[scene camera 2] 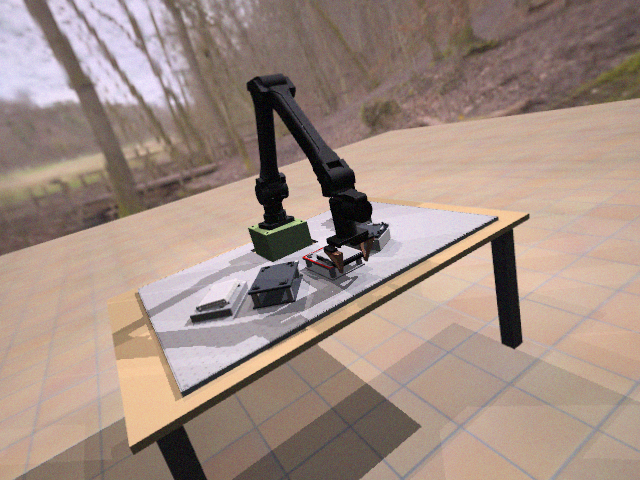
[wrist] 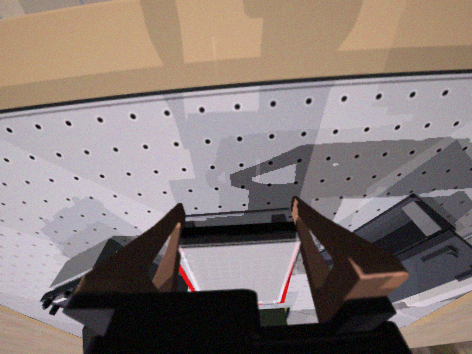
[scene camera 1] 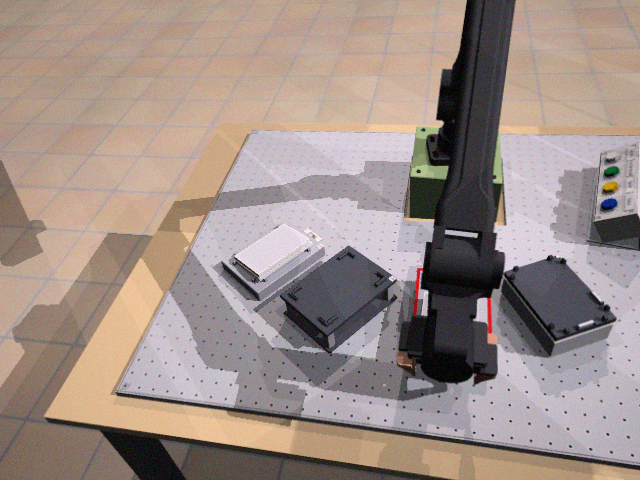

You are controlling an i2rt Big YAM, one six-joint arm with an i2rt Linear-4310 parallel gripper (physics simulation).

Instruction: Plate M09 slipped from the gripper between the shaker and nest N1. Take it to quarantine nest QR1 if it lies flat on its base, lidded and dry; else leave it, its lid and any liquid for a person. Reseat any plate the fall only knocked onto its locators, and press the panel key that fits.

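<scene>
My gripper points down over the red-outlined nest. Its copper fingertips still stand against both sides of a pale, flat-topped plate with a dark front edge, level within the red outline. Whether its base touches the nest is hidden. Another white plate sits on a grey nest at the left; it looks raised or slightly tilted on its locators. The panel has white, green, yellow and blue keys. No nest labels or liquid are readable.
A dark raised stand with corner brackets is left of the gripper in scene camera 1. A dark-topped device with pegs is right. The green arm base stands behind.
</scene>
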